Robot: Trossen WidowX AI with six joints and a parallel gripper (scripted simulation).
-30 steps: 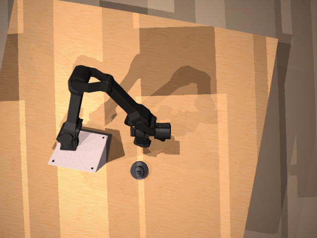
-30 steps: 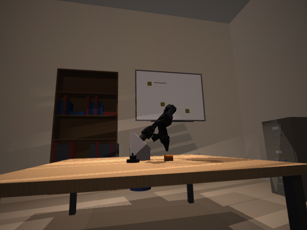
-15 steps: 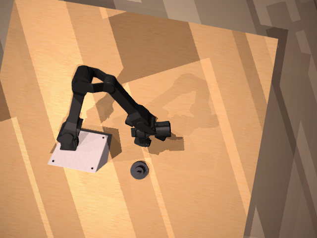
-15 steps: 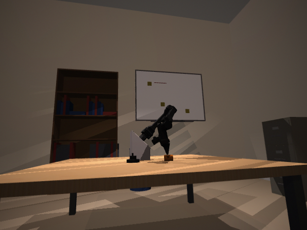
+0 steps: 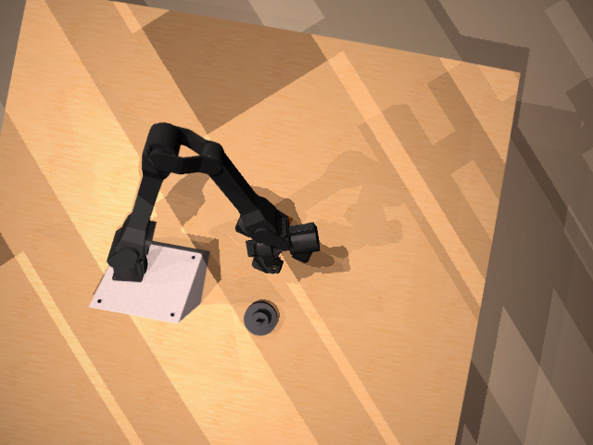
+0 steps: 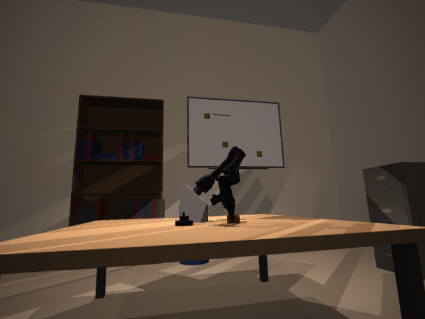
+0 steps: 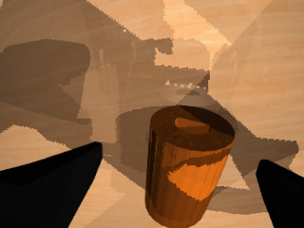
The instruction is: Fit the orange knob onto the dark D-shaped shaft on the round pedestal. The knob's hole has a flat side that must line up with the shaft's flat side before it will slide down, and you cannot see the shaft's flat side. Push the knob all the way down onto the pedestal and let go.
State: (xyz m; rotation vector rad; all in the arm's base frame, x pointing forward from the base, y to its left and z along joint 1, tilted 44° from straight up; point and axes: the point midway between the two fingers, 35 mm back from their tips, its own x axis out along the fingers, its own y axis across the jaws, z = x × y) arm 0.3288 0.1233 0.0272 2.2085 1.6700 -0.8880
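Now: gripper tip 10 mm to the right of the orange knob. From my gripper tip the other things lie so: dark round pedestal: 30 mm behind, 230 mm to the right, 10 mm above.
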